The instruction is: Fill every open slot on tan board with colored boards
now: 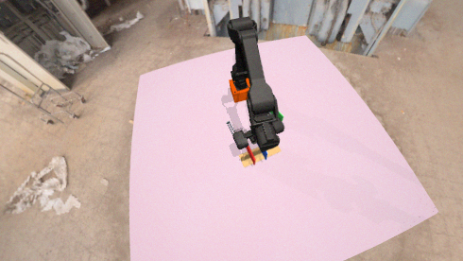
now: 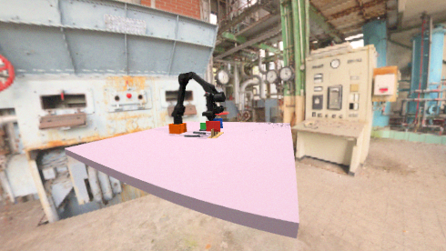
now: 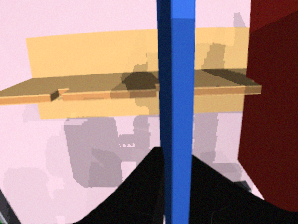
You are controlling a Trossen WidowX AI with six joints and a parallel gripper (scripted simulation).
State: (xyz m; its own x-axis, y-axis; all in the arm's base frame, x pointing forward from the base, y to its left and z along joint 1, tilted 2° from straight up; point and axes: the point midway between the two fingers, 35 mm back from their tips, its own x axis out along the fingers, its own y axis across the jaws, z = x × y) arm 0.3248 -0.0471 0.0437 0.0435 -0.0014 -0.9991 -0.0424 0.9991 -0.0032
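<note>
My gripper tip is now 30 mm short of the tan board and 40 mm above it. Also, from my gripper tip: blue board 30 mm ahead; then red board 30 mm ahead, 50 mm to the right, 10 mm below; then green board 120 mm behind, 140 mm to the left, 50 mm below.
</note>
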